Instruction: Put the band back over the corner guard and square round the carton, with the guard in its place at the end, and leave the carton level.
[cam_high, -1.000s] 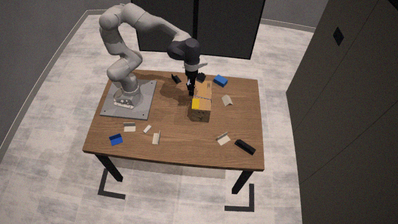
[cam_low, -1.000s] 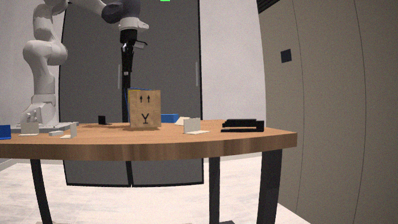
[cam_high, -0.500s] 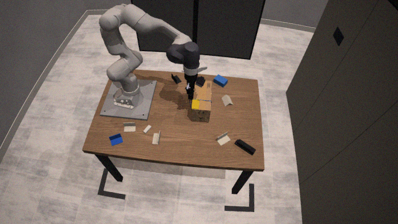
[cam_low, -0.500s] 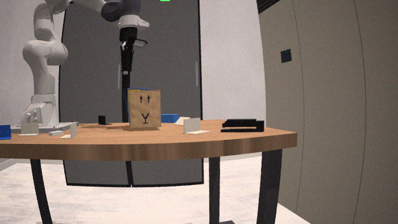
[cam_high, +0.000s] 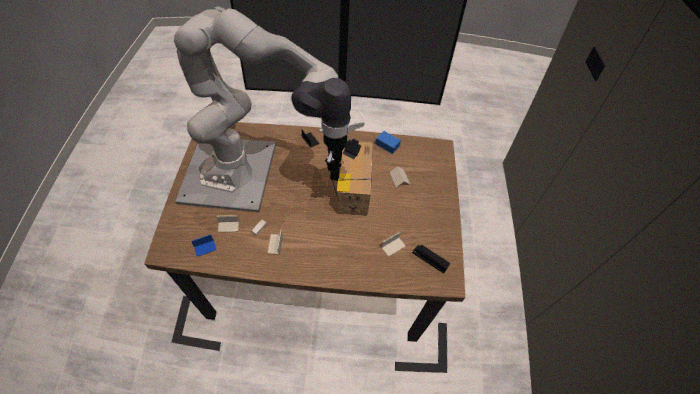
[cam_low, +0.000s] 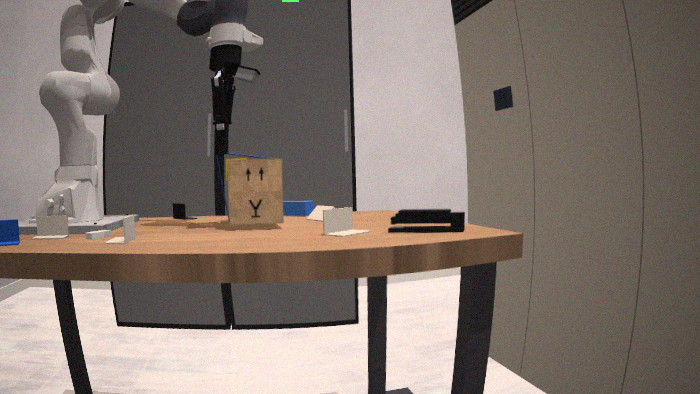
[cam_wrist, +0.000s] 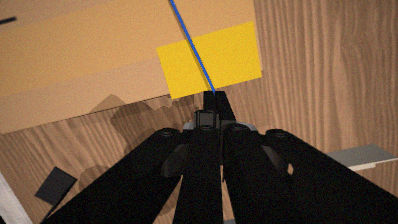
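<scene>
Right now the yellow corner guard is 20 mm ahead of my hand, 10 mm to the right of it and 60 mm below it. Also, from my hand: brown carton (70 mm ahead, 80 mm to the left, 120 mm below); black bracket (140 mm behind, 320 mm to the left, 180 mm below); blue block (210 mm ahead, 330 mm to the left, 170 mm below).
</scene>
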